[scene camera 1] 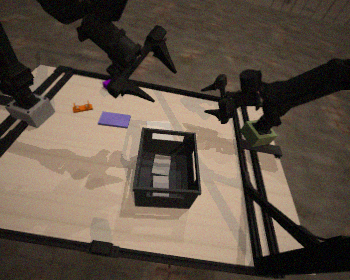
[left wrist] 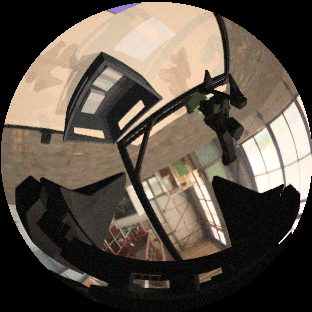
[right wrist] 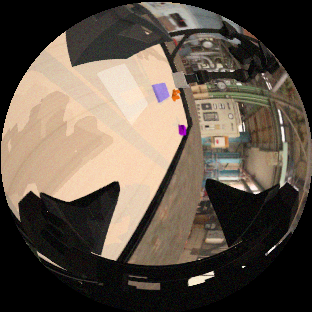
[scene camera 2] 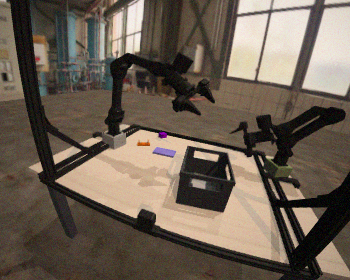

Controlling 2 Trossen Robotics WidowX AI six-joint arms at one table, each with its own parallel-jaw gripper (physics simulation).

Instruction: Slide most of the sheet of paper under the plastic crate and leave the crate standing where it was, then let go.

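The black plastic crate (scene camera 1: 164, 199) (scene camera 2: 201, 198) (left wrist: 134, 93) (right wrist: 97, 42) stands upright on the table. The white sheet of paper (scene camera 1: 158, 124) (left wrist: 144, 37) (right wrist: 120, 87) lies flat behind the crate in scene camera 1, partly hidden there by its back wall. In the right wrist view the paper looks just clear of the crate. My left gripper (scene camera 1: 164, 86) (scene camera 2: 207, 108) (left wrist: 171, 179) is open and empty, high above the table's back part. My right gripper (scene camera 1: 204, 101) (scene camera 2: 239, 142) (left wrist: 216, 70) (right wrist: 163, 185) is open and empty, above the back right.
A violet slab (scene camera 1: 114, 120) (scene camera 2: 164, 152) (right wrist: 160, 92), an orange piece (scene camera 1: 83, 108) (scene camera 2: 144, 144) (right wrist: 176, 95) and a purple piece (scene camera 1: 106, 83) (scene camera 2: 162, 135) (right wrist: 182, 130) lie left of the paper in scene camera 1. Pale patches show inside the crate. Black rails edge the table.
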